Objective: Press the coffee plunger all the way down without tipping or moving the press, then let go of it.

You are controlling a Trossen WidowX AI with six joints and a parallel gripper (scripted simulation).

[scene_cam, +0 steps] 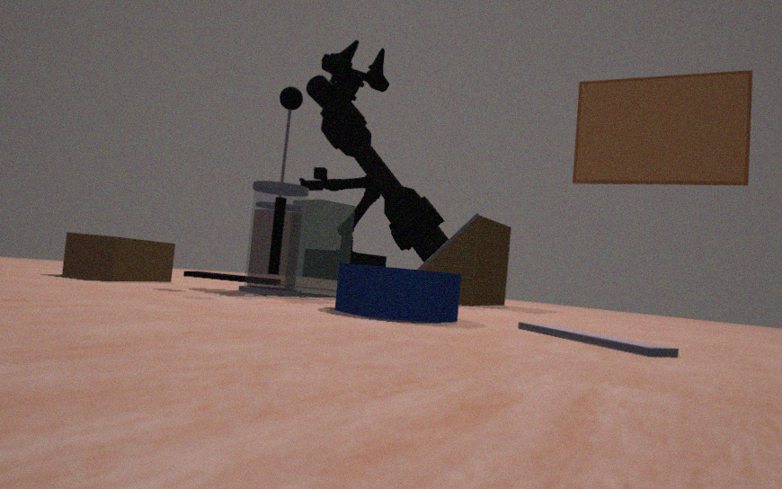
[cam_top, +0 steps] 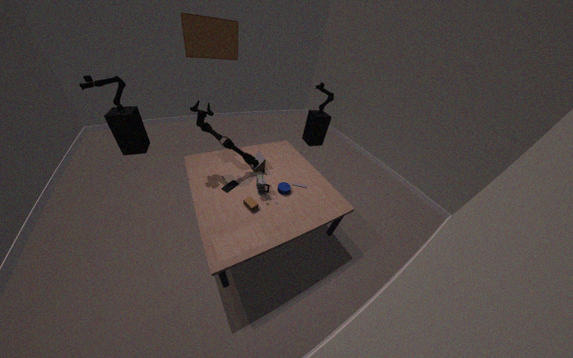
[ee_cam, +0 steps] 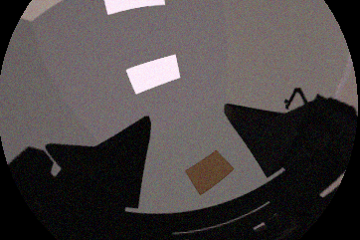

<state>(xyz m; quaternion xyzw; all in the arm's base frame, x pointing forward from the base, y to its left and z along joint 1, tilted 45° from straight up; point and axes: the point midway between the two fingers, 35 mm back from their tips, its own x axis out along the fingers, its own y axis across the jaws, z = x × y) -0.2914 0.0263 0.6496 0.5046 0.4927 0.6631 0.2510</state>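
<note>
Right now the glass coffee press is 58 cm ahead of my gripper tip, 40 cm to the left of it and 49 cm below it. From my gripper tip the other things lie so: brown box (70 cm ahead, 26 cm to the left, 59 cm below); flat black slab (44 cm ahead, 13 cm to the left, 61 cm below); thin grey strip (57 cm ahead, 79 cm to the left, 61 cm below).
</note>
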